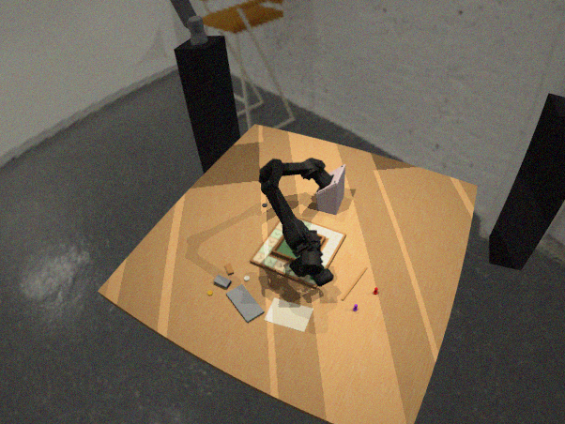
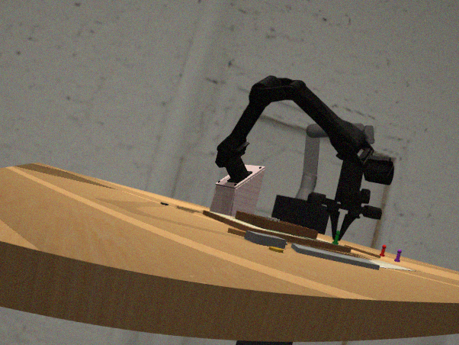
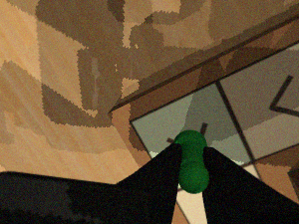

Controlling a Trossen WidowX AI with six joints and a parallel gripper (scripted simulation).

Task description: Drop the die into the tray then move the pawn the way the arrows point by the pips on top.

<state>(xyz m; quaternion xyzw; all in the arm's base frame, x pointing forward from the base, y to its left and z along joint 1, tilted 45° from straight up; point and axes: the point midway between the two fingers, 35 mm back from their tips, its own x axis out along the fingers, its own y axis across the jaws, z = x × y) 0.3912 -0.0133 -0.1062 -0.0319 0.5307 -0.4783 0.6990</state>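
Right now the white die is 13 cm behind my gripper tip and 11 cm to the right of it. From my gripper tip the other things lie so: wooden stick 3 cm behind, 16 cm to the left, 2 cm below; then paper sheet 17 cm ahead, 3 cm to the right, 2 cm below; then green pawn 1 cm above.
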